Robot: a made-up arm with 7 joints. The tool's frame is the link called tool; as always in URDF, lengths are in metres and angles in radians. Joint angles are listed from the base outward. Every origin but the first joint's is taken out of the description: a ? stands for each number. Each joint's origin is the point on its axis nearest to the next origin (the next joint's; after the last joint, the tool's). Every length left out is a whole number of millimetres.
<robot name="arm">
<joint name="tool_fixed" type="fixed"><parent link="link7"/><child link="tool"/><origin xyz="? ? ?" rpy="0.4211 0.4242 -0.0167"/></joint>
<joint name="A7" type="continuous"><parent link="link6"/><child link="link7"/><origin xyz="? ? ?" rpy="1.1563 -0.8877 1.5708"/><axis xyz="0 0 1"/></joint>
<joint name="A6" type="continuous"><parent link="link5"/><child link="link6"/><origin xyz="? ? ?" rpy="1.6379 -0.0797 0.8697"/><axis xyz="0 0 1"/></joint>
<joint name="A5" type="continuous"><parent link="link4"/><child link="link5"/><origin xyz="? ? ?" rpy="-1.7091 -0.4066 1.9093"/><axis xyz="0 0 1"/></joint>
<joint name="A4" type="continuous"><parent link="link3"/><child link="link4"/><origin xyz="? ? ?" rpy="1.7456 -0.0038 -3.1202"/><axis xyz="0 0 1"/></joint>
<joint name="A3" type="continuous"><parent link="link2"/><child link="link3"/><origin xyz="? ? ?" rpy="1.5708 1.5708 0"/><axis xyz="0 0 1"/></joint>
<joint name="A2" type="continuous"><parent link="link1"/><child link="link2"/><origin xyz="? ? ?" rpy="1.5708 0 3.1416"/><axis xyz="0 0 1"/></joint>
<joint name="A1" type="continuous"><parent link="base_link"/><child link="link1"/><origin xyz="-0.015 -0.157 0.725" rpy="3.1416 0 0"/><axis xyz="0 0 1"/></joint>
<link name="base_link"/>
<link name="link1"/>
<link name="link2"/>
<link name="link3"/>
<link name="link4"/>
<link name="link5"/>
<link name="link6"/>
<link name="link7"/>
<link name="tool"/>
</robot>
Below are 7 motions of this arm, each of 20 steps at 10 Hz.
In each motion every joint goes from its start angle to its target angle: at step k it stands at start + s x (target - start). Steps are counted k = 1, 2, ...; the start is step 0. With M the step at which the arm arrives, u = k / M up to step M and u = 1 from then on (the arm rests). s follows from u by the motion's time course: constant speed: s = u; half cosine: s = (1 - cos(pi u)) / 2; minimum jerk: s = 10 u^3 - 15 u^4 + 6 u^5.
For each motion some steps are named. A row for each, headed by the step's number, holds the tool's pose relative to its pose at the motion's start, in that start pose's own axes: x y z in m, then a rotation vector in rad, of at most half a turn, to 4 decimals.
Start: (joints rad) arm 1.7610 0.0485 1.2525 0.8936 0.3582 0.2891 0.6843
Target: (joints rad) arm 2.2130 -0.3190 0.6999 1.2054 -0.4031 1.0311 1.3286
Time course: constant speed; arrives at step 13
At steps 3, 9, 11, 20:
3: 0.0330 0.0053 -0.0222 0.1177 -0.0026 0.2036
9: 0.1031 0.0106 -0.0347 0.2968 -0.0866 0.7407
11: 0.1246 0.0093 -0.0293 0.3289 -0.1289 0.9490
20: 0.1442 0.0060 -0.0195 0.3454 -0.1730 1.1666

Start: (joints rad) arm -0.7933 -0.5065 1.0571 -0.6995 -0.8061 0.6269 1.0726
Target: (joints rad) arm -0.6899 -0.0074 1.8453 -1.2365 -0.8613 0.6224 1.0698
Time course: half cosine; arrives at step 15
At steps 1, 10, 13, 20:
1: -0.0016 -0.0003 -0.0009 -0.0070 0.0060 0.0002
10: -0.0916 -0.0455 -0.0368 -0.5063 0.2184 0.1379
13: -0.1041 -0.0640 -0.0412 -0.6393 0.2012 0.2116
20: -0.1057 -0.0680 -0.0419 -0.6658 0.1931 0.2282

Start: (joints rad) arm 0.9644 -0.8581 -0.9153 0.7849 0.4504 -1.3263 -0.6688
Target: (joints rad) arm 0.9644 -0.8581 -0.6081 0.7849 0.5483 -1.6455 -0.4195
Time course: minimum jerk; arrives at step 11
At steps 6, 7, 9, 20:
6: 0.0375 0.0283 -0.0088 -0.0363 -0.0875 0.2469
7: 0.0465 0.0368 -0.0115 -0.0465 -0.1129 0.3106
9: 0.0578 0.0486 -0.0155 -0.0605 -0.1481 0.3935
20: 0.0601 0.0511 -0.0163 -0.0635 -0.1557 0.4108

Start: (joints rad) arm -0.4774 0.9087 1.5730 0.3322 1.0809 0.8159 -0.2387
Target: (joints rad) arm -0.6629 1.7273 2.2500 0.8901 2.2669 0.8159 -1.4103
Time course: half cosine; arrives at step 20
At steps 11, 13, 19, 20:
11: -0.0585 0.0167 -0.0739 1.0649 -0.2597 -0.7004
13: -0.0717 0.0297 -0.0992 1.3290 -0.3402 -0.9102
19: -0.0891 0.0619 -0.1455 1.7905 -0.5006 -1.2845
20: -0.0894 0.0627 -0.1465 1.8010 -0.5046 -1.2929

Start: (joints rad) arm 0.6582 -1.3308 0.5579 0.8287 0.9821 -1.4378 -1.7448
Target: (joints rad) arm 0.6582 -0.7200 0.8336 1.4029 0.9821 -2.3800 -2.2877
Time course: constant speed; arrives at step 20
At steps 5, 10, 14, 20:
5: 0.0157 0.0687 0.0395 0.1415 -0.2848 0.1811
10: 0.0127 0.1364 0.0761 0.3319 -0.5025 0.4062
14: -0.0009 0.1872 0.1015 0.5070 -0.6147 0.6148
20: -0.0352 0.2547 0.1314 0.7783 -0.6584 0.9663

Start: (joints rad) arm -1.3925 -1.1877 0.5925 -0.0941 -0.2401 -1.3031 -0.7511
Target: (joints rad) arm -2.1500 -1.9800 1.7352 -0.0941 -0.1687 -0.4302 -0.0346
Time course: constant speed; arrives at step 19
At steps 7, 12, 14, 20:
7: 0.0058 0.0636 -0.1650 0.5798 0.3406 0.2608
12: 0.0165 0.1637 -0.2369 0.9611 0.3694 0.5463
14: 0.0269 0.2074 -0.2528 1.0887 0.3274 0.6731
20: 0.0718 0.3074 -0.2669 1.3042 0.1074 0.9972

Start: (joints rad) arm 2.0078 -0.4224 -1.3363 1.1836 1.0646 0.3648 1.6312
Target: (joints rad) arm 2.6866 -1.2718 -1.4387 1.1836 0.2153 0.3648 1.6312
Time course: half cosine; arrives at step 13
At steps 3, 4, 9, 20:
3: 0.0027 0.0206 -0.0424 0.1077 -0.0818 -0.0217
4: 0.0078 0.0336 -0.0722 0.1868 -0.1424 -0.0244
9: 0.0843 0.0802 -0.2349 0.6763 -0.5094 0.2109
20: 0.1272 0.0843 -0.2822 0.8357 -0.6185 0.4100

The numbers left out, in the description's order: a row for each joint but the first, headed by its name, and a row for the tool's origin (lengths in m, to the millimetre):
tool: 0.038 0.007 0
A7: -0.015 0.024 0
A6: -0.044 0.11 0
A5: -0.022 0.034 0
A4: -0.091 -0.168 0
A3: -0.008 0.259 0
A2: 0.064 0.092 0

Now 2 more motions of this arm.
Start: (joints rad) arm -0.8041 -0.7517 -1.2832 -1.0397 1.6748 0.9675 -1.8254
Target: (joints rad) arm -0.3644 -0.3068 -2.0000 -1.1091 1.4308 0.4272 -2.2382
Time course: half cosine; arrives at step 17
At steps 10, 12, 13, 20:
10: -0.0007 -0.0361 -0.0030 0.3322 -0.9901 0.3000
12: 0.0016 -0.0480 -0.0114 0.4627 -1.2083 0.4405
13: 0.0036 -0.0532 -0.0156 0.5205 -1.2921 0.5069
20: 0.0096 -0.0633 -0.0244 0.6356 -1.4400 0.6478

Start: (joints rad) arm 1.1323 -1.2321 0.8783 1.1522 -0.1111 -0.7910 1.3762
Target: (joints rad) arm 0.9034 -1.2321 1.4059 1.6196 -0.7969 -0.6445 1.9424
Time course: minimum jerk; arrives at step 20
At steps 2, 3, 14, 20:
2: -0.0007 -0.0010 0.0006 -0.0013 0.0083 0.0149
3: -0.0023 -0.0031 0.0018 -0.0041 0.0259 0.0463
14: -0.0186 -0.1220 0.0855 -0.0903 0.7798 1.4657
20: -0.0057 -0.1464 0.1071 -0.0820 0.9269 1.7486

